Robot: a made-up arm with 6 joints.
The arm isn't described. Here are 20 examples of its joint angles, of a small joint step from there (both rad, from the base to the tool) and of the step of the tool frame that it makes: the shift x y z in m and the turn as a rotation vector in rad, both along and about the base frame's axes.
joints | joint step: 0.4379 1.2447 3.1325 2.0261 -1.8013 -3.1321 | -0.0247 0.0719 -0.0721 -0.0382 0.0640 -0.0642
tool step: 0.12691 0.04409 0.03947 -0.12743 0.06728 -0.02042
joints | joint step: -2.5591 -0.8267 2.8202 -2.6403 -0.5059 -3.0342 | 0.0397 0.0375 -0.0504 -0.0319 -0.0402 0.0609
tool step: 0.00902 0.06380 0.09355 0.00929 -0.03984 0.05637
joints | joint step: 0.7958 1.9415 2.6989 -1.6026 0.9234 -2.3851 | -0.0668 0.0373 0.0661 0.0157 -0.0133 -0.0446
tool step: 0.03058 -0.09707 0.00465 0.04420 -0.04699 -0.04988
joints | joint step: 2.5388 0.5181 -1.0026 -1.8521 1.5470 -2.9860 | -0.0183 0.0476 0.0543 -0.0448 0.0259 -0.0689
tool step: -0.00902 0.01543 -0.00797 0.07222 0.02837 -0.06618
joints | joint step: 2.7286 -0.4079 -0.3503 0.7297 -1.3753 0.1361 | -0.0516 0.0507 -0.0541 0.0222 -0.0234 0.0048
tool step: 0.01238 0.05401 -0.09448 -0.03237 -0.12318 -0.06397
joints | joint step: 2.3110 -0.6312 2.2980 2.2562 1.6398 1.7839 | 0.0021 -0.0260 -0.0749 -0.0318 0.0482 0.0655
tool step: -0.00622 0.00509 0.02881 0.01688 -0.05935 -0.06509
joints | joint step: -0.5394 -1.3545 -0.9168 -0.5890 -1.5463 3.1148 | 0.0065 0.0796 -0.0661 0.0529 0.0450 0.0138
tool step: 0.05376 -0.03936 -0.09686 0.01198 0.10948 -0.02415
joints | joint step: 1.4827 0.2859 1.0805 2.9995 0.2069 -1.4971 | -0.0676 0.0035 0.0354 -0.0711 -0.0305 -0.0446
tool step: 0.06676 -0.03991 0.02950 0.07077 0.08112 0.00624
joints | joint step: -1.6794 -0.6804 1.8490 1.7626 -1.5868 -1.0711 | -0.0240 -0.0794 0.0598 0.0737 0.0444 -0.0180
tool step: 0.04384 0.10032 -0.16872 -0.15019 -0.02069 -0.10255
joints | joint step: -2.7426 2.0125 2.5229 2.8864 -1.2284 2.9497 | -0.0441 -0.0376 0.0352 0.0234 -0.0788 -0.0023
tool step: 0.04474 0.08020 0.06905 -0.04526 0.14322 -0.07025
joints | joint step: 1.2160 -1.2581 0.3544 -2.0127 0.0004 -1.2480 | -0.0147 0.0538 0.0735 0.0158 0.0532 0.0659
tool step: -0.00104 -0.00894 0.02491 0.01429 0.04983 -0.09382
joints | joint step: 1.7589 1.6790 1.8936 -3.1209 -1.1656 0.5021 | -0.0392 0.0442 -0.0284 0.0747 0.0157 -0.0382
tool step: 0.04528 0.04628 -0.09904 -0.07818 -0.07870 -0.01620
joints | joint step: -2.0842 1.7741 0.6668 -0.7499 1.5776 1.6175 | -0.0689 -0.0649 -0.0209 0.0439 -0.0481 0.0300
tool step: -0.09850 0.01416 0.06158 0.01651 0.00425 -0.02515
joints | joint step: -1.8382 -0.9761 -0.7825 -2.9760 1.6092 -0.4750 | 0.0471 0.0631 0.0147 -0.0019 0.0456 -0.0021
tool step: 0.02711 -0.02391 -0.01940 0.08948 -0.02572 0.03796
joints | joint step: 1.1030 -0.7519 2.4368 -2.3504 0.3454 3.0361 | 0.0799 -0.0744 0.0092 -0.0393 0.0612 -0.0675
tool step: 0.10680 -0.05577 -0.11699 0.00738 -0.12110 0.13095
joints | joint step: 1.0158 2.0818 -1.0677 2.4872 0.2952 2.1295 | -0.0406 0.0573 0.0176 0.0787 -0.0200 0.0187
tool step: -0.02369 -0.00647 0.01918 0.03565 0.09227 -0.03601
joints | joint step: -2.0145 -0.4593 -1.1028 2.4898 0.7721 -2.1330 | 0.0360 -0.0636 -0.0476 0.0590 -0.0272 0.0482
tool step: 0.02688 0.01175 -0.00589 -0.02379 0.08663 0.10069
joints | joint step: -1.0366 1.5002 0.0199 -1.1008 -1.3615 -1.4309 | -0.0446 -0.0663 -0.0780 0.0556 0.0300 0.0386
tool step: -0.04660 -0.00700 0.02879 -0.03787 -0.00547 0.01864
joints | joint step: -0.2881 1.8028 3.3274 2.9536 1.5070 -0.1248 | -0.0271 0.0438 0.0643 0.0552 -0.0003 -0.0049
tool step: -0.03290 -0.02552 -0.02152 -0.00318 -0.01997 -0.08213
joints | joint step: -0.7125 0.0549 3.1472 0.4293 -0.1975 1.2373 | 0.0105 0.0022 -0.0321 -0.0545 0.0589 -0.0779
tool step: -0.00411 -0.00167 0.03062 -0.11641 0.06654 0.00818
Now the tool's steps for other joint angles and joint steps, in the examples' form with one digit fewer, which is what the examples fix.
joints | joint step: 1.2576 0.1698 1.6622 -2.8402 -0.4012 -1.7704 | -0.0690 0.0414 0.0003 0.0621 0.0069 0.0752
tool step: 0.0332 0.0703 -0.0004 -0.0301 0.0287 -0.2027
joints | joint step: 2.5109 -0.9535 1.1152 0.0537 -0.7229 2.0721 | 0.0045 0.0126 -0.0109 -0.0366 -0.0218 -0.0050
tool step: -0.0276 0.0182 0.0170 -0.0143 -0.0455 0.0421
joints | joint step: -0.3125 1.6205 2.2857 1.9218 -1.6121 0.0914 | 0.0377 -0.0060 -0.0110 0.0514 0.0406 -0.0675
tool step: 0.0277 0.0495 0.0139 -0.0891 -0.0178 0.0545
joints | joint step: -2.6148 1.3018 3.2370 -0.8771 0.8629 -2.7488 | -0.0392 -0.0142 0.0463 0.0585 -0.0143 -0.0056
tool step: 0.0650 0.0290 -0.0320 -0.0338 0.0432 -0.0950
